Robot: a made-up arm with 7 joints.
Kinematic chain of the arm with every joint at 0, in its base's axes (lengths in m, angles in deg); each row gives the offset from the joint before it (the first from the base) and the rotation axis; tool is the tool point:
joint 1: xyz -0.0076 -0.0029 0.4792 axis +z
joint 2: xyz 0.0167 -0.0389 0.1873 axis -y
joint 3: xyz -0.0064 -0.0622 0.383 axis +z
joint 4: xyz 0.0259 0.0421 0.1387 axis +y
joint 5: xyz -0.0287 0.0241 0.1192 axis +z
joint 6: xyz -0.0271 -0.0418 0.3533 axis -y
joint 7: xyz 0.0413 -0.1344 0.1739 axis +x
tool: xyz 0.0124 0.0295 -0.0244
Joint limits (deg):
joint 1: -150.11..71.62
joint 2: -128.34..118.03
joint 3: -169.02..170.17
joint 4: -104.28..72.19
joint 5: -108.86..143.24
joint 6: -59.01..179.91
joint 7: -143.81..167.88
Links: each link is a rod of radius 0.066 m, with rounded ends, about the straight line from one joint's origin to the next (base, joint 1, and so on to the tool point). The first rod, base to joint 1, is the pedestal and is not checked.
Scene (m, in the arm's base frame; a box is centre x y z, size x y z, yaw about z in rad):
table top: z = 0
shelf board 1: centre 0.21 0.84 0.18 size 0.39 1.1 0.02 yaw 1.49
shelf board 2: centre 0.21 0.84 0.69 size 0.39 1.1 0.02 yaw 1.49
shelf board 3: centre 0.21 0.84 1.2 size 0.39 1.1 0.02 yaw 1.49
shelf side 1: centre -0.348 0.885 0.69 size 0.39 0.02 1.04 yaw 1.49
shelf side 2: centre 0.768 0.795 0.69 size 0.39 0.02 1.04 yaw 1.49
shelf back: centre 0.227 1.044 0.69 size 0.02 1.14 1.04 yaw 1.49
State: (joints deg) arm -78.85 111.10 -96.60 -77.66 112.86 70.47 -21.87
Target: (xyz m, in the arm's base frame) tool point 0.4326 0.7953 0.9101
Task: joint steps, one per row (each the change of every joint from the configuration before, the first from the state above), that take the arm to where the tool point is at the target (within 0.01 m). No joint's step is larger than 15 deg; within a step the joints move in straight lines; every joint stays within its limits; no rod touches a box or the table.
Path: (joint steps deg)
1: -13.89 -1.52 -4.89 -8.87 -4.11 12.67 -4.20
2: -13.89 -1.51 -4.90 -8.88 -4.11 12.68 -4.20
3: -13.90 -1.52 -4.89 -8.87 -4.11 12.67 -4.19
4: 10.90 -9.80 -1.19 0.00 -4.18 -10.15 5.94
5: 10.89 -9.79 -1.18 0.00 -4.19 -10.16 5.95
6: 10.89 -9.79 -1.19 0.00 -4.19 -10.15 5.95
7: -3.23 2.44 2.63 11.52 10.41 -5.01 -2.08
8: -3.23 2.44 2.63 11.51 10.41 -5.01 -2.07
9: -3.23 2.44 2.63 11.52 10.41 -5.01 -2.08

